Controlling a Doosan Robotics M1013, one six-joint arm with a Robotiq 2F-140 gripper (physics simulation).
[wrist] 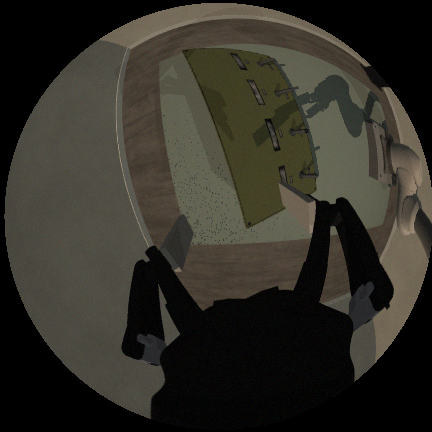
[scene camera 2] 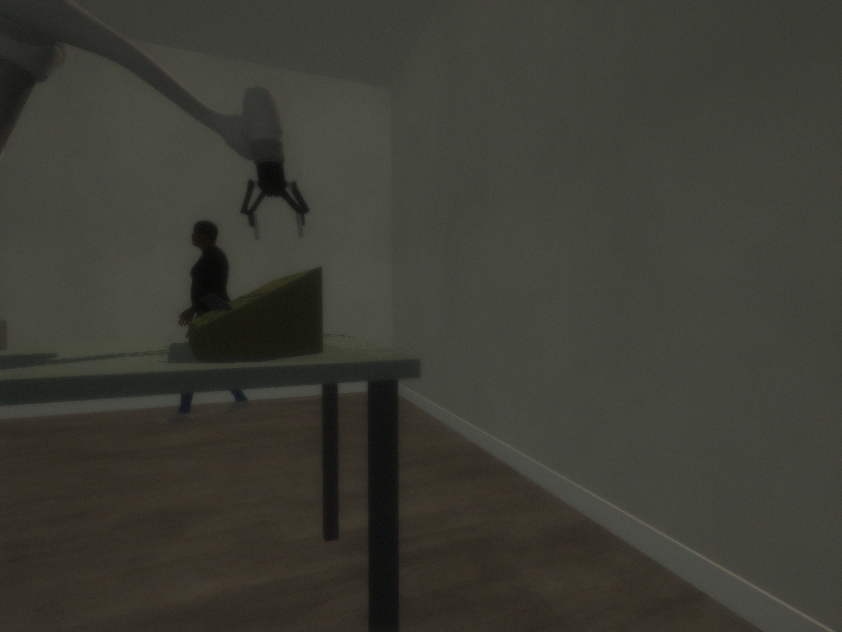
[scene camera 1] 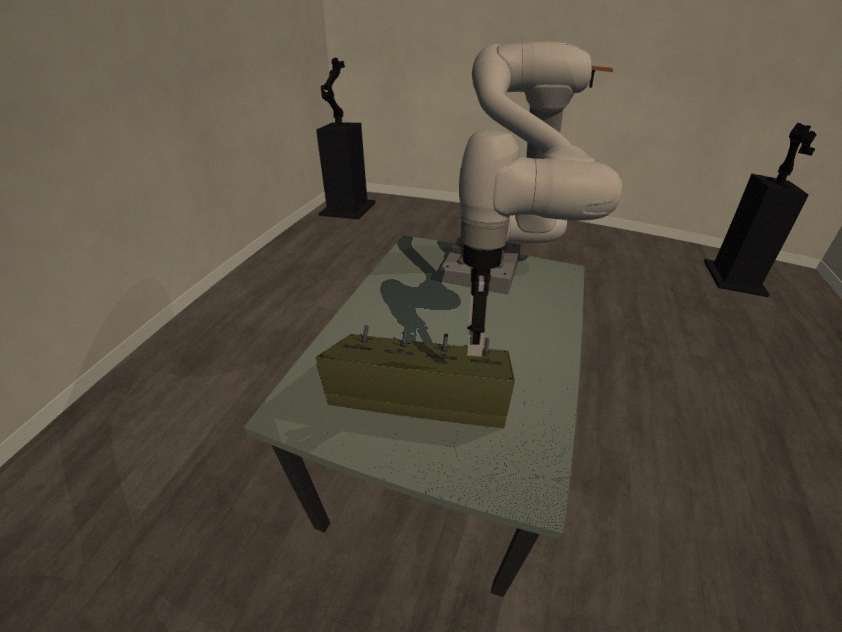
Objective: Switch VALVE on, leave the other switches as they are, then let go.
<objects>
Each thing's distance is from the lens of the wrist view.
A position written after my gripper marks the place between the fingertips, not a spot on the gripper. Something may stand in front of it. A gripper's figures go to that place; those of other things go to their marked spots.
my gripper [wrist: 233,208]: 18 cm
olive switch box [wrist: 254,123]: 33 cm
</objects>
